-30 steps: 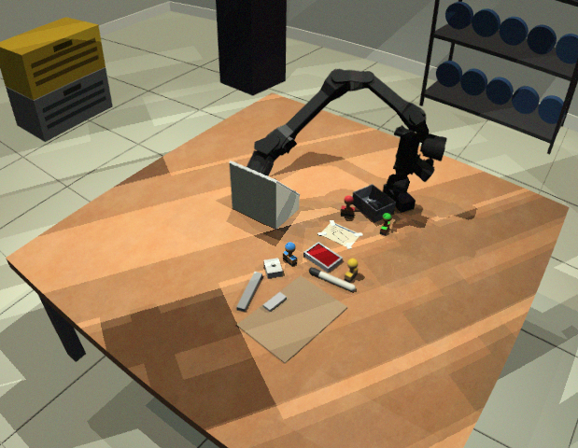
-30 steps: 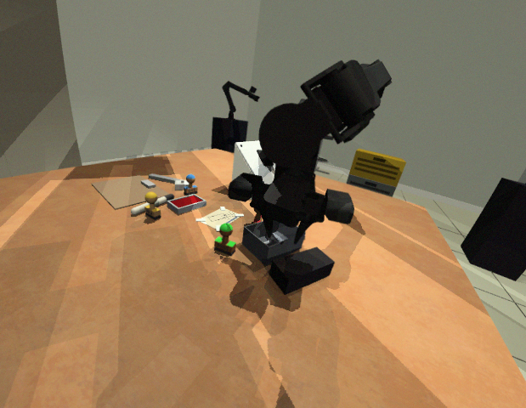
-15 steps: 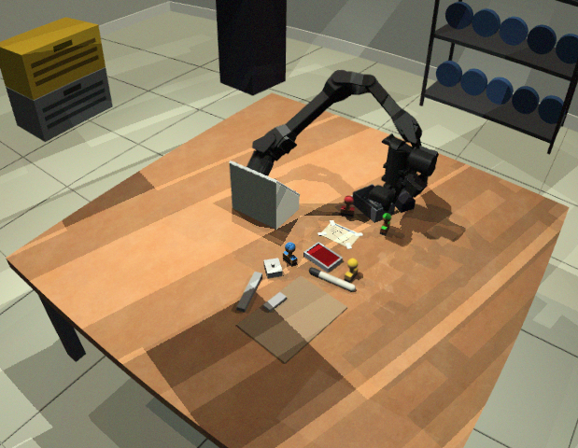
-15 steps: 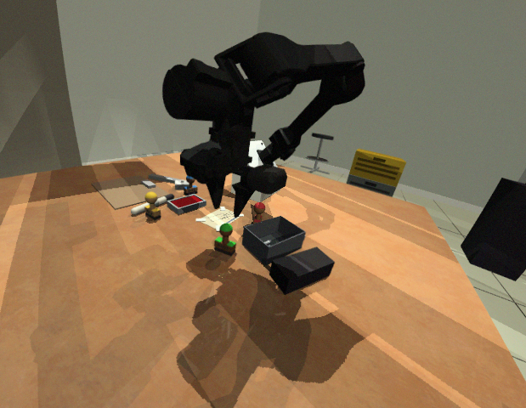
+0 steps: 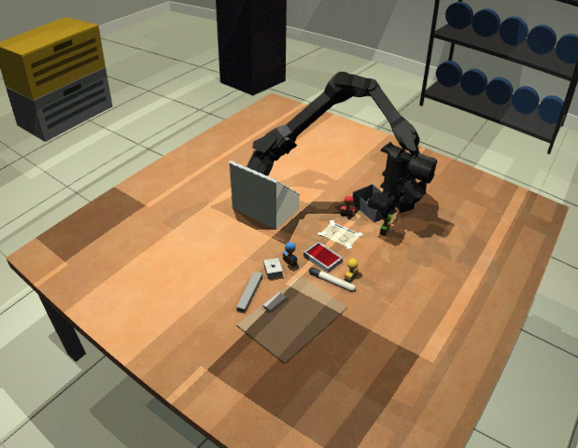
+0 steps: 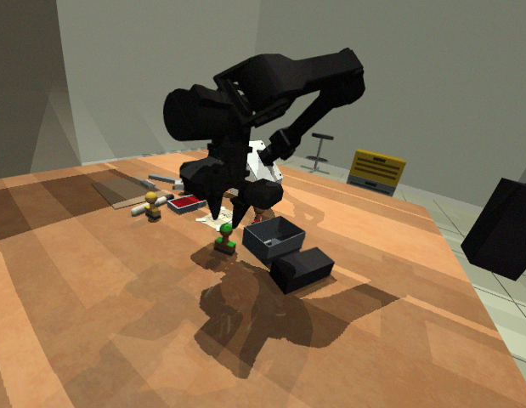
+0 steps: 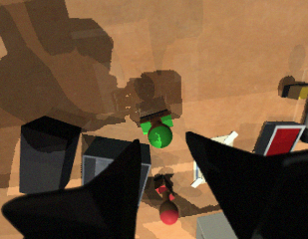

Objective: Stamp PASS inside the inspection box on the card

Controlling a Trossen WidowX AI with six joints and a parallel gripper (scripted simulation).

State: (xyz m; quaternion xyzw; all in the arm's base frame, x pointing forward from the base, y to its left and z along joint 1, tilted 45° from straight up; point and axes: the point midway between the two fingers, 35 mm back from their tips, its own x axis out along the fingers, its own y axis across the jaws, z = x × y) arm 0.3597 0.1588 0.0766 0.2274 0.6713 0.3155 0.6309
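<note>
Right now the green-knobbed stamp is 5 cm below my gripper tip. Also, from my gripper tip: grey box: 9 cm behind, 6 cm to the left, 5 cm below; then red-knobbed stamp: 13 cm behind, 1 cm to the right, 5 cm below; then white card: 9 cm behind, 10 cm to the right, 7 cm below.
</note>
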